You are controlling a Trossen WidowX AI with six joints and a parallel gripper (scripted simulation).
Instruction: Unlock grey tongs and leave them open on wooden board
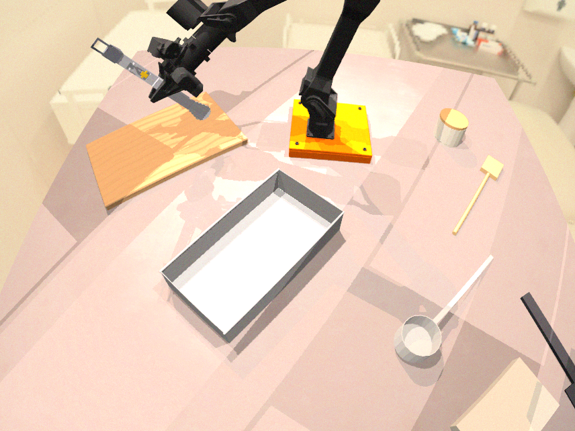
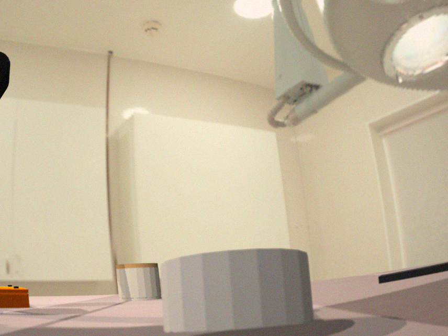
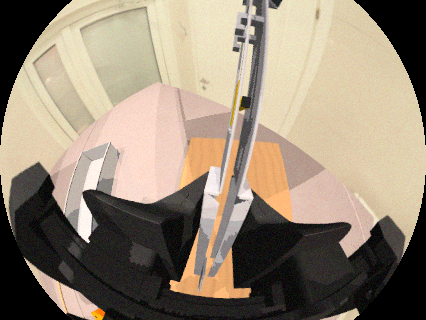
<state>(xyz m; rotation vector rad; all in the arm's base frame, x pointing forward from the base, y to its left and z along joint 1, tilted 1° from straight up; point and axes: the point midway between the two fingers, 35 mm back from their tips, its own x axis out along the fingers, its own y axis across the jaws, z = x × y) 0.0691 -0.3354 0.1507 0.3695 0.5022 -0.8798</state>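
My gripper tip is 3 cm past the wooden board, 2 cm to the left of it and 15 cm above it. Also, from my gripper tip: lidded jar: 16 cm behind, 70 cm to the left, 13 cm below; then grey roasting tin: 25 cm ahead, 26 cm to the left, 13 cm below; then yellow lock piece: 6 cm above.
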